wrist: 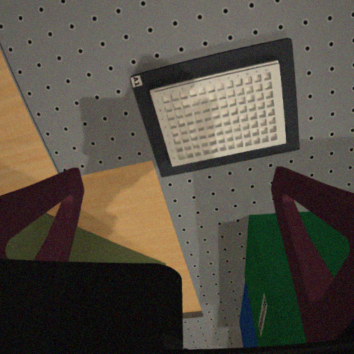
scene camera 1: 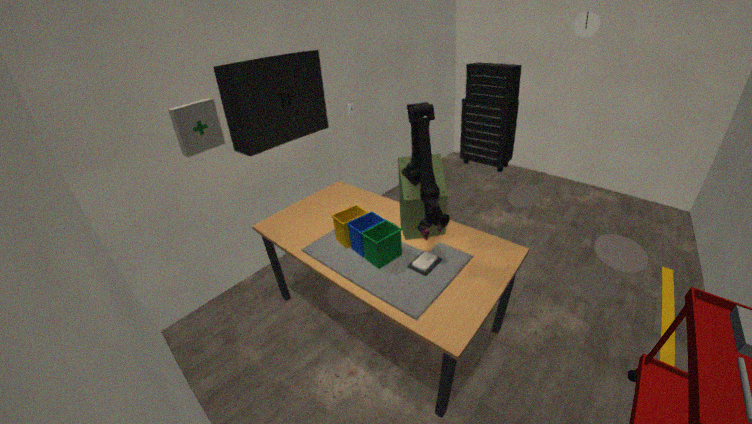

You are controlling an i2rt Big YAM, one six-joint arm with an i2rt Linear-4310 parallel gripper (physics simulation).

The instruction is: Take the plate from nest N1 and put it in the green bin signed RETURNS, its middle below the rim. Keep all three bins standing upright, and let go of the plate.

Labels:
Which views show the green bin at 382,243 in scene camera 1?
The wrist view and scene camera 1: all of them.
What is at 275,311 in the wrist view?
A green bin.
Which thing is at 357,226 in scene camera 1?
A blue bin.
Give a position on a dark nest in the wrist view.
239,57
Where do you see a white plate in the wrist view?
237,110

